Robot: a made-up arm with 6 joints.
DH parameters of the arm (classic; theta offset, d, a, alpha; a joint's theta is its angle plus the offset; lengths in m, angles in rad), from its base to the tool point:
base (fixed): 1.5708 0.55 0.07 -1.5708
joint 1: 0 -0.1 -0.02 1.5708
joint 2: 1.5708 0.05 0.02 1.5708
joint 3: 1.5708 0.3 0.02 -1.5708
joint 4: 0 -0.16 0.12 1.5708
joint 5: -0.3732 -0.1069 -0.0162 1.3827
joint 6: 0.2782 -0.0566 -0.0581 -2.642
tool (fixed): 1.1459 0.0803 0 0
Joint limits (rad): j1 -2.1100..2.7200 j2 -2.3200..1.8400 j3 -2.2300..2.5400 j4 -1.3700..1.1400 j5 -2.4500..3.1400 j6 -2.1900..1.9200
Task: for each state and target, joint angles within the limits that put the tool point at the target. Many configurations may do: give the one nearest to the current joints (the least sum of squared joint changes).
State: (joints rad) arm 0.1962 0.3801 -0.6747 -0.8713 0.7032 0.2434
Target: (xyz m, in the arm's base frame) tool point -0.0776 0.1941 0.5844
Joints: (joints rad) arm 0.1704 0.2981 -0.7276 -0.5104 0.7752 0.2984
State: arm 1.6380 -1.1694 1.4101 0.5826 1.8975 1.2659
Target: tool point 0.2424 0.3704 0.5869
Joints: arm 1.2814 -1.4476 1.7534 0.6410 2.0521 1.0745
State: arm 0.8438 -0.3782 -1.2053 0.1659 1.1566 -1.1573
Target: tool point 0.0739 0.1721 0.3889
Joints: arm 1.1527 -0.1880 -1.4024 0.6695 0.7271 -1.5855
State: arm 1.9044 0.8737 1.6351 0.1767 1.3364 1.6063
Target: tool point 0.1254 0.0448 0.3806
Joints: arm 2.2790 0.6151 1.9648 -0.3146 1.0849 1.7841
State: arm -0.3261 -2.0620 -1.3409 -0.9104 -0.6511 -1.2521
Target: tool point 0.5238 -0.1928 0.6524
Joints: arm -0.3593 -2.3200 -0.4929 -1.0060 -0.4716 -1.1139
